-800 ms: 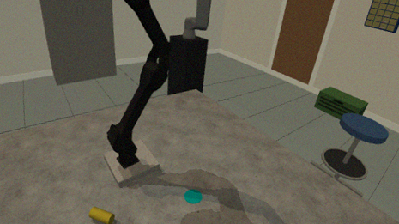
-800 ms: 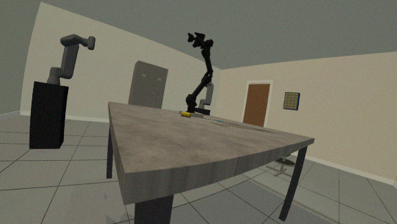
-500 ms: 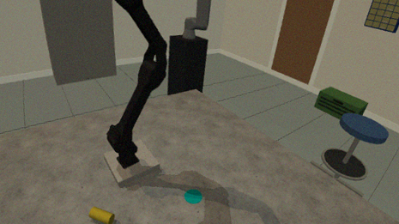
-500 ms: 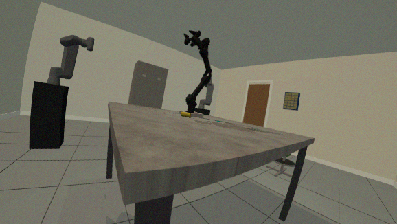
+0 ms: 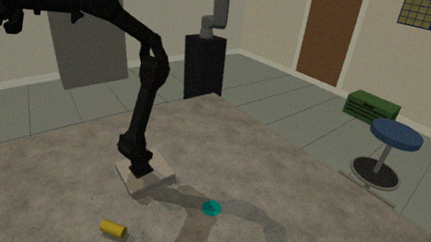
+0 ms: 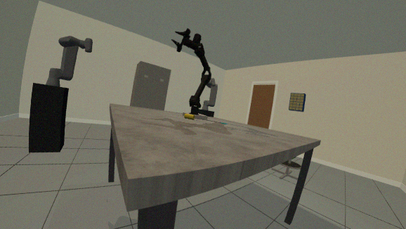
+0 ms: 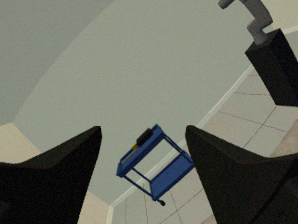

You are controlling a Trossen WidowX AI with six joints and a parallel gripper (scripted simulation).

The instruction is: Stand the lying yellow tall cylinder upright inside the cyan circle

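Now: the yellow tall cylinder 16 cm ahead of my gripper tip, 16 cm to the left of it and 58 cm below it. Also, from my gripper tip: cyan circle: 26 cm ahead, 43 cm to the left, 60 cm below.
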